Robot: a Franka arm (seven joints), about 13 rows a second.
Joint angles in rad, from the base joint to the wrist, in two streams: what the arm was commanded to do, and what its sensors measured. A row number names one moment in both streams.
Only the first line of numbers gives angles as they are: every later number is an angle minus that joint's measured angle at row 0.
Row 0, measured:
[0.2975 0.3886 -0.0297 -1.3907 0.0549 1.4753 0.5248]
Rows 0 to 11, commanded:
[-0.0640 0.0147 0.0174 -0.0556 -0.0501 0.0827 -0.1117]
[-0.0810 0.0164 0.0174 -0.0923 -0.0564 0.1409 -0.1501]
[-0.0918 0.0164 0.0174 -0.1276 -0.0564 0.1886 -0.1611]
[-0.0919 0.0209 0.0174 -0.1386 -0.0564 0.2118 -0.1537]
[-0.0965 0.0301 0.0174 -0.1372 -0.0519 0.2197 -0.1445]
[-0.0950 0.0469 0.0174 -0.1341 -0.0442 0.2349 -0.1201]
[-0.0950 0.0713 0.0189 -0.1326 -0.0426 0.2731 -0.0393]
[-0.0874 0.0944 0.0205 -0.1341 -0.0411 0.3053 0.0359]
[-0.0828 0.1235 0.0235 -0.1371 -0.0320 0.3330 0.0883]
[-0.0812 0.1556 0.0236 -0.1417 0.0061 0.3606 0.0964]
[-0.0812 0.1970 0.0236 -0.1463 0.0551 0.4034 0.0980]
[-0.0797 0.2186 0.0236 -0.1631 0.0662 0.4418 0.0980]
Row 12, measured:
[-0.0780 0.1643 0.0192 -0.1546 0.0279 0.3863 0.0718]
